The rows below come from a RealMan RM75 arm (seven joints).
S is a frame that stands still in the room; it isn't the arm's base.
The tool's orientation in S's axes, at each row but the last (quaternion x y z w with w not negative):
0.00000 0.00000 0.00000 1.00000
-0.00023 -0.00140 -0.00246 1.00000
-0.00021 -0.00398 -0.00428 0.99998
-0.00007 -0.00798 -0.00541 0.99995
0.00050 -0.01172 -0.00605 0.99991
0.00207 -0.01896 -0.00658 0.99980
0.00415 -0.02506 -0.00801 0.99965
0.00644 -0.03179 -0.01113 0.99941
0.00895 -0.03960 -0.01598 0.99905
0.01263 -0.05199 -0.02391 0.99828
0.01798 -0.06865 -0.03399 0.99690
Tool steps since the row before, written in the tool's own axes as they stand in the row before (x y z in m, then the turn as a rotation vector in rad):
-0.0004 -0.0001 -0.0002 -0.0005 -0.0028 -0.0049
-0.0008 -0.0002 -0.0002 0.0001 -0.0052 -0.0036
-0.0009 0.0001 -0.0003 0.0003 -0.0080 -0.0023
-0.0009 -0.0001 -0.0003 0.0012 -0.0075 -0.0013
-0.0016 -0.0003 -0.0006 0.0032 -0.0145 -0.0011
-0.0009 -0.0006 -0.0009 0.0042 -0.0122 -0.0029
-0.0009 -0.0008 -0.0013 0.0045 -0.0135 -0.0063
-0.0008 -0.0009 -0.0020 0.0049 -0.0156 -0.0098
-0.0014 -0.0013 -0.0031 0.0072 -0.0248 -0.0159
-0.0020 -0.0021 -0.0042 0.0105 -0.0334 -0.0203
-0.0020 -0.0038 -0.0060 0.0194 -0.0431 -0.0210
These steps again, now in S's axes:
-0.0004 -0.0001 -0.0002 -0.0005 -0.0028 -0.0049
-0.0008 -0.0002 -0.0002 0.0001 -0.0052 -0.0036
-0.0009 0.0001 -0.0003 0.0002 -0.0080 -0.0023
-0.0009 -0.0001 -0.0003 0.0011 -0.0075 -0.0013
-0.0016 -0.0003 -0.0006 0.0030 -0.0145 -0.0010
-0.0009 -0.0006 -0.0009 0.0041 -0.0122 -0.0028
-0.0008 -0.0008 -0.0014 0.0046 -0.0135 -0.0062
-0.0007 -0.0009 -0.0021 0.0052 -0.0156 -0.0097
-0.0012 -0.0012 -0.0032 0.0077 -0.0248 -0.0158
-0.0016 -0.0019 -0.0044 0.0110 -0.0334 -0.0200
-0.0014 -0.0035 -0.0064 0.0193 -0.0437 -0.0199

